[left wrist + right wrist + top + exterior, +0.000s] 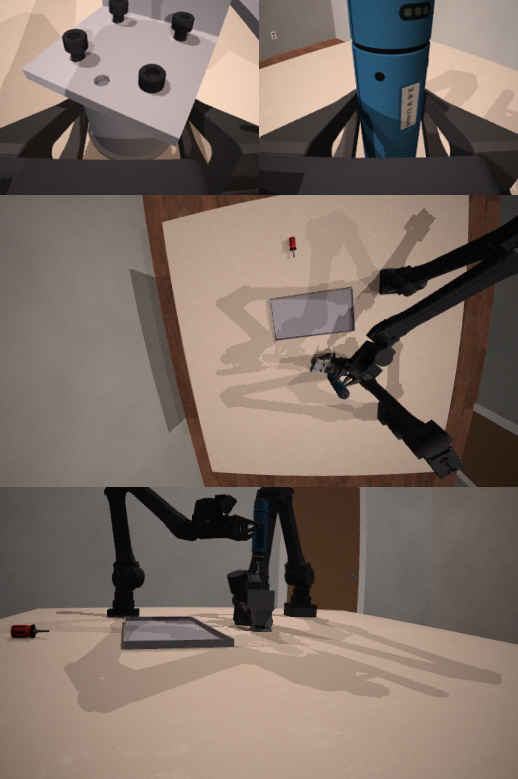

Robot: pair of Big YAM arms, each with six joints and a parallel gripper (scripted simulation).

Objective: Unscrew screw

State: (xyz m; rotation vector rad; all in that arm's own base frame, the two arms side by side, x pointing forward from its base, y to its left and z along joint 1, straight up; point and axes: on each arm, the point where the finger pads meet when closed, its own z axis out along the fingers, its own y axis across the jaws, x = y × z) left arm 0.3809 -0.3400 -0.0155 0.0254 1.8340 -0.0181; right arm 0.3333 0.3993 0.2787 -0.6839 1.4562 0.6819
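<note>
Right now my left hand is 1 cm below the grey joint module. Also, from my left hand: grey bracket (5 cm above); then screwdriver bit (2 cm behind, 1 cm to the right, 14 cm above); then shallow grey tray (1 cm ahead, 26 cm to the right, 2 cm below).
</note>
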